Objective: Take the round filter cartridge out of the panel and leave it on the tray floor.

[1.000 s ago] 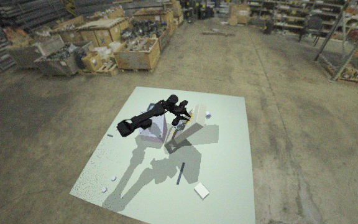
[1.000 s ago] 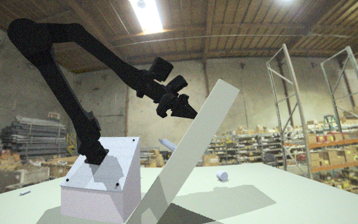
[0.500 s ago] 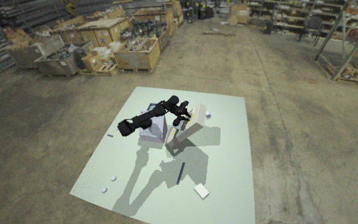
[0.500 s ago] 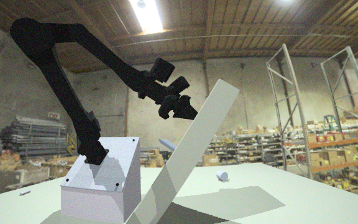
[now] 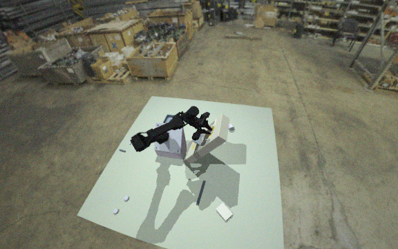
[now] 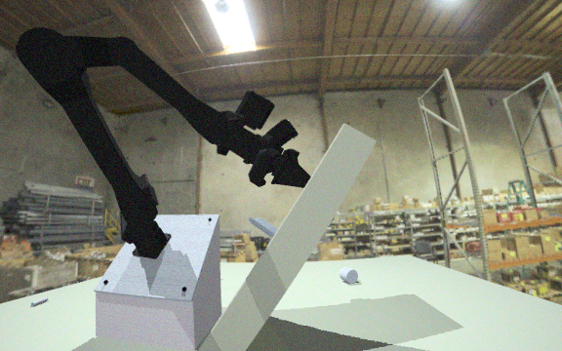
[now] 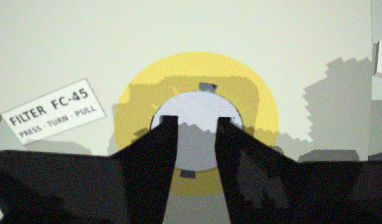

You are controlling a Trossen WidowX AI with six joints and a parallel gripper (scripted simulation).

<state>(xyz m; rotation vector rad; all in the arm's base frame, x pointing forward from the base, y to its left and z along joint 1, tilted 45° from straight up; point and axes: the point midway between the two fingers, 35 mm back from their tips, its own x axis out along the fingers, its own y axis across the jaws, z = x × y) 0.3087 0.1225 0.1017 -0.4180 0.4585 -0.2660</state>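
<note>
My gripper tip is now 1 cm short of the round filter cartridge and 1 cm above it. The rest, counted from my gripper tip: grey-blue tray (43 cm behind, 26 cm to the left, 27 cm below).
</note>
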